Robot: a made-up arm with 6 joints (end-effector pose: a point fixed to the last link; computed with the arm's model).
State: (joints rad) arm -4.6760 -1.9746 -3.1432 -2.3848 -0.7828 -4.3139
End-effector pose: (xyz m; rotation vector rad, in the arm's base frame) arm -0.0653 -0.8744 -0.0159 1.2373 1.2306 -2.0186
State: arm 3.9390 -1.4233 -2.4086 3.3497 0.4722 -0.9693
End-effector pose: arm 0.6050 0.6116 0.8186 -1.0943 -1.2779 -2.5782
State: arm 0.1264 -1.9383 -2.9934 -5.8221 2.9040 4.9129
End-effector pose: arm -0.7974 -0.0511 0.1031 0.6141 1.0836 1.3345
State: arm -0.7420 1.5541 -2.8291 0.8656 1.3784 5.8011
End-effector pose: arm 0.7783 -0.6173 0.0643 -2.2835 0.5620 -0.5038
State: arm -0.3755 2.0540 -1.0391 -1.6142 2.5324 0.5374
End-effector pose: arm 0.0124 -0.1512 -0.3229 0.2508 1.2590 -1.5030
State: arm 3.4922 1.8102 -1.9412 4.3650 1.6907 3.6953
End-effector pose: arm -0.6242 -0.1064 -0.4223 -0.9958 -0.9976 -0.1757
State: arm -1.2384 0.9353 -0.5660 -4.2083 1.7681 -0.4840
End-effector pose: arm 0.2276 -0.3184 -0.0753 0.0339 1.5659 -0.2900
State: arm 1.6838 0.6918 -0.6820 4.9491 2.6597 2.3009
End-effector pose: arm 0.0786 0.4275 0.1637 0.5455 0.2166 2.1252
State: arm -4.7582 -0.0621 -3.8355 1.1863 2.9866 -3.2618
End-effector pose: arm -0.1070 -0.2250 0.9272 -2.3154 0.2936 0.2786
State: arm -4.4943 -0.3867 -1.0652 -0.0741 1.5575 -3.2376
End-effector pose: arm -0.0877 0.4335 0.6355 2.5291 -1.8282 0.2001
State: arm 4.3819 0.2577 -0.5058 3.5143 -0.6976 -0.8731
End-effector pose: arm -0.0442 -0.2853 0.2041 1.8800 2.3031 0.7057
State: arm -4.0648 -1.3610 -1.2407 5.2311 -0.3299 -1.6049
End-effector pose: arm 0.0898 -0.2908 0.9721 -0.6510 0.0417 2.7136
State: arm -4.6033 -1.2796 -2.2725 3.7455 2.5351 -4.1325
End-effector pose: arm 0.1597 -0.7476 0.7599 -0.0881 2.8008 -0.1110
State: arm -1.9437 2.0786 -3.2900 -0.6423 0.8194 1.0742
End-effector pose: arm -0.3508 -0.8608 -0.1551 0.5875 -2.4132 0.1435
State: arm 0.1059 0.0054 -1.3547 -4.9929 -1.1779 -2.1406
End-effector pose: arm 0.5276 -0.0765 0.7551 1.4818 -0.0953 1.0208
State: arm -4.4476 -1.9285 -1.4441 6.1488 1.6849 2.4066
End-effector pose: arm 0.1591 -0.5248 0.6997 -1.4071 0.5428 0.8091
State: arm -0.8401 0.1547 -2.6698 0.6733 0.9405 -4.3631
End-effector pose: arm 0.3099 -0.3097 1.2072 -0.4064 1.4793 -0.9317
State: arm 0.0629 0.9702 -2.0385 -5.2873 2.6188 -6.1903
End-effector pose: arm 0.7670 0.1595 0.2821 -1.5843 -0.3002 1.6333
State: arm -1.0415 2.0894 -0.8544 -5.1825 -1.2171 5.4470
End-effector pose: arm -0.0954 -0.0762 -0.3166 2.2195 -0.7040 -1.0744
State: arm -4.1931 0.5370 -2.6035 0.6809 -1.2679 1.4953
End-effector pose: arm -0.2015 0.5214 0.9731 -0.0071 0.6668 0.6926
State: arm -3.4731 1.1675 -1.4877 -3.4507 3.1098 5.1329
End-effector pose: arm -0.6979 0.2108 0.0994 0.3340 0.0753 1.9515
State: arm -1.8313 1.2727 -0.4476 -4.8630 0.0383 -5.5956
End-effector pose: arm -0.1093 -0.0891 -0.1509 -1.1108 -2.5765 -1.2331
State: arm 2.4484 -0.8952 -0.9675 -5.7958 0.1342 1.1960
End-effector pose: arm -0.1351 0.1562 0.9306 -1.3261 -0.5949 0.8585
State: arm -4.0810 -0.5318 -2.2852 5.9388 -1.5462 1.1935
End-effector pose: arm 0.1080 -0.2129 1.1013 1.1981 0.3251 0.0030
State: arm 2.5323 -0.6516 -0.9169 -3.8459 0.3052 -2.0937
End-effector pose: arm -0.2911 0.2429 0.7309 -0.4784 -1.2542 -0.0740
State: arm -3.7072 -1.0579 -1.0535 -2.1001 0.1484 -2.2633
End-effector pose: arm -0.1248 0.0072 0.9064 -1.0031 -0.2110 1.1774
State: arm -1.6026 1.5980 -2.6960 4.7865 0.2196 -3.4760
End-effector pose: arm 0.0293 -1.0063 -0.0006 0.1153 -2.4283 1.4026
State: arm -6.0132 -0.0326 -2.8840 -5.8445 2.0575 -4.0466
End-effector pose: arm 0.1771 0.1108 1.1682 -1.5875 1.6059 -0.0027
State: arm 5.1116 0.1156 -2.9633 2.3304 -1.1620 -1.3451
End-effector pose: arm 0.0045 -0.2676 1.0932 -0.3264 -1.8116 2.2166
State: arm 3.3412 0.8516 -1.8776 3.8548 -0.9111 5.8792
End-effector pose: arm -0.7360 -0.2440 0.2572 2.5518 0.2392 -0.2221
